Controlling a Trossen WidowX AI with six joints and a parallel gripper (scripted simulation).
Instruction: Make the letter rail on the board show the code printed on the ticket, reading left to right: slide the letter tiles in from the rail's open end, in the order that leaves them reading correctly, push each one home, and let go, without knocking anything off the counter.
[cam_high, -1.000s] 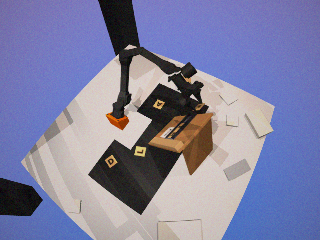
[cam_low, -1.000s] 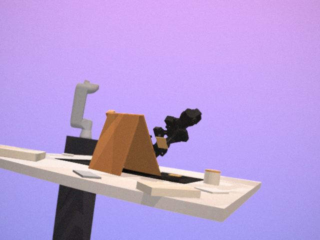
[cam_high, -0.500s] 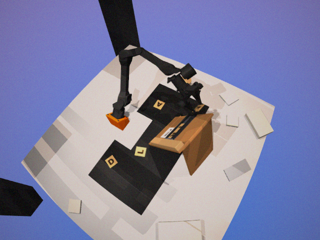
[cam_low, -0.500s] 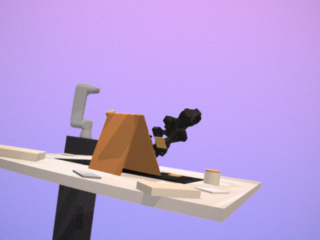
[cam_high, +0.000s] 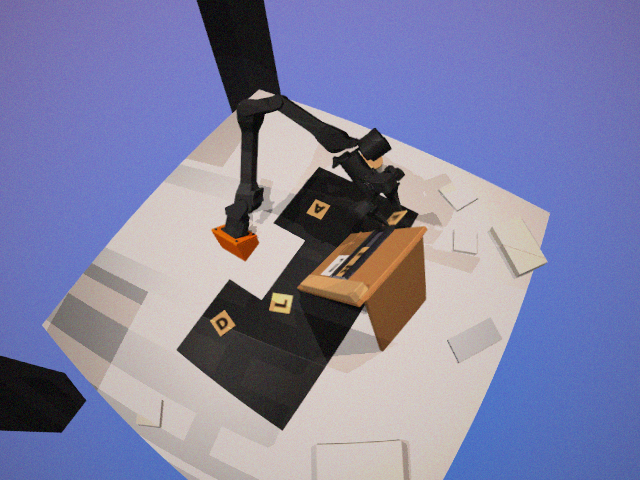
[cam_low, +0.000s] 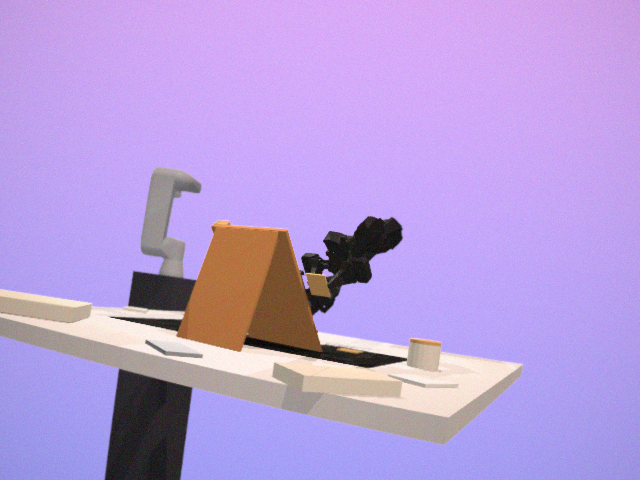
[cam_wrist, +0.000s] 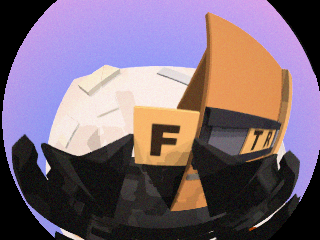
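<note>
My gripper tip is 8 cm past the white ticket, 17 cm to the left of it and 8 cm above it. Also, from my gripper tip: grey slab 36 cm ahead, 12 cm to the right, 16 cm below.
</note>
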